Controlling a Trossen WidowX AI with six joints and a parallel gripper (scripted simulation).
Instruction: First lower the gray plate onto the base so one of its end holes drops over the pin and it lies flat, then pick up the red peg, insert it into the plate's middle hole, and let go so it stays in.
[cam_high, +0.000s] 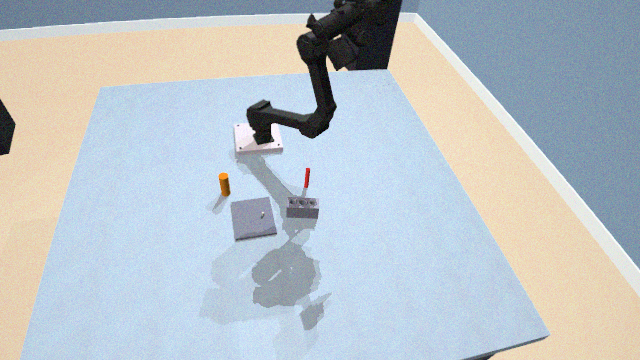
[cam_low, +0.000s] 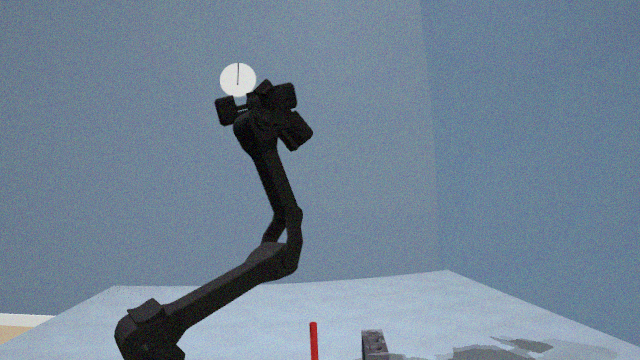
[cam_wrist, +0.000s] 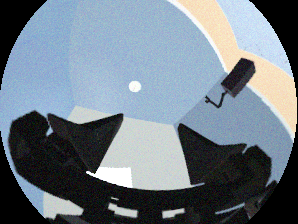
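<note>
Right now the plate is 19 cm ahead of my gripper tip, 28 cm to the right of it and 52 cm below it. Also, from my gripper tip: gray square base: 16 cm ahead, 41 cm to the right, 55 cm below.
</note>
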